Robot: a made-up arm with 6 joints. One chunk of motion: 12 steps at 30 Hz.
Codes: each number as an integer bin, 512 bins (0 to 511) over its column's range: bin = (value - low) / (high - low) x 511, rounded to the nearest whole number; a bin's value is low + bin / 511 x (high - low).
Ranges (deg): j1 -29..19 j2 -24..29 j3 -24..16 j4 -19..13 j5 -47..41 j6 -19..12
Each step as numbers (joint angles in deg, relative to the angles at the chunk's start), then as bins.
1 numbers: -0.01 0.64 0.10 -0.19 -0.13 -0.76
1 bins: 309 238 308 300 272 301
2 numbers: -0.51 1.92 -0.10 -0.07 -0.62 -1.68
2 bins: 303 250 305 302 269 286
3 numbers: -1.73 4.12 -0.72 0.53 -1.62 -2.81
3 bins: 290 271 297 312 264 267
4 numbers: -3.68 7.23 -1.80 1.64 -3.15 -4.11
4 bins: 270 301 284 330 255 245
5 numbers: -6.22 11.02 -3.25 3.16 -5.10 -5.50
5 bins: 243 338 265 354 243 223
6 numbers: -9.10 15.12 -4.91 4.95 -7.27 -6.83
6 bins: 212 377 244 382 231 201
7 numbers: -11.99 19.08 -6.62 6.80 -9.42 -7.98
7 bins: 181 415 222 412 218 182
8 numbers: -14.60 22.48 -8.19 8.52 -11.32 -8.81
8 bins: 153 448 202 439 207 168
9 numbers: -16.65 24.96 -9.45 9.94 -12.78 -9.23
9 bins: 131 472 186 462 199 161
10 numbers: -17.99 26.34 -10.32 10.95 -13.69 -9.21
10 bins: 117 485 175 478 193 161
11 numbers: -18.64 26.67 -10.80 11.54 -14.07 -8.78
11 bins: 110 489 169 488 191 168
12 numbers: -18.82 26.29 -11.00 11.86 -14.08 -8.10
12 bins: 108 485 166 493 191 180
